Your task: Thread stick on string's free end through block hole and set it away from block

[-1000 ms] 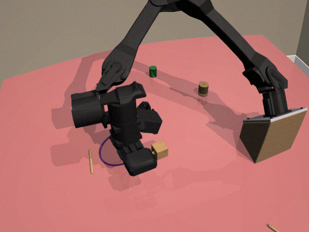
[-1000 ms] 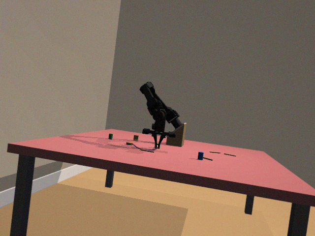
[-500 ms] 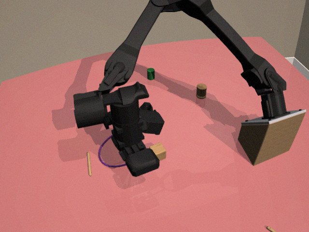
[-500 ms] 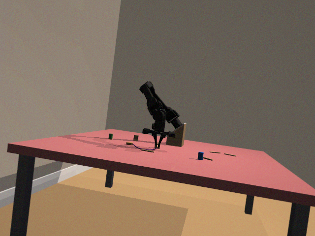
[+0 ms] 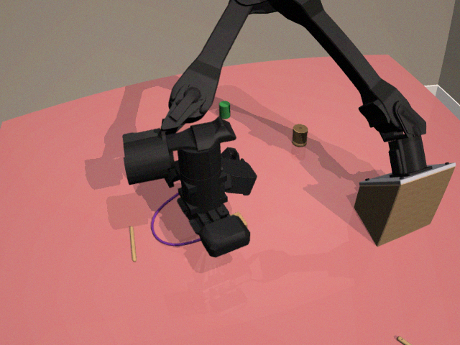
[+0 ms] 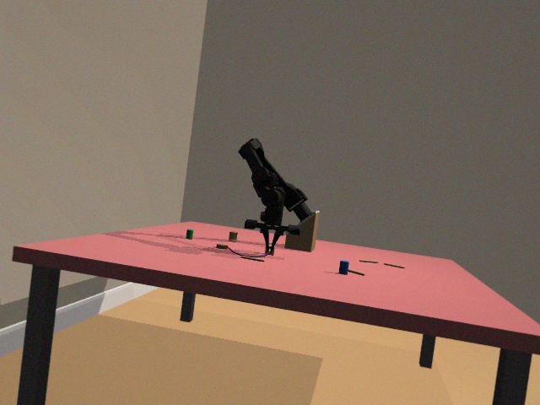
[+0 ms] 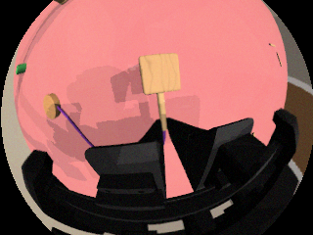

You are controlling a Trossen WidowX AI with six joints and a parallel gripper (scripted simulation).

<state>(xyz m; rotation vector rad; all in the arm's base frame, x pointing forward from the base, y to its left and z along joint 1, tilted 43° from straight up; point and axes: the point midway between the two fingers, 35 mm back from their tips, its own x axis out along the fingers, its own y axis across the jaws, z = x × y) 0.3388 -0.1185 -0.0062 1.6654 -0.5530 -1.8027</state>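
The wooden block is 50 mm behind my gripper tip and 10 mm to the right of it. Round my gripper tip: brown cylinder: 260 mm behind, 190 mm to the right; blue cylinder: 250 mm to the left, 120 mm ahead, 10 mm above; round wooden button: 170 mm to the right, 20 mm behind, 10 mm below.
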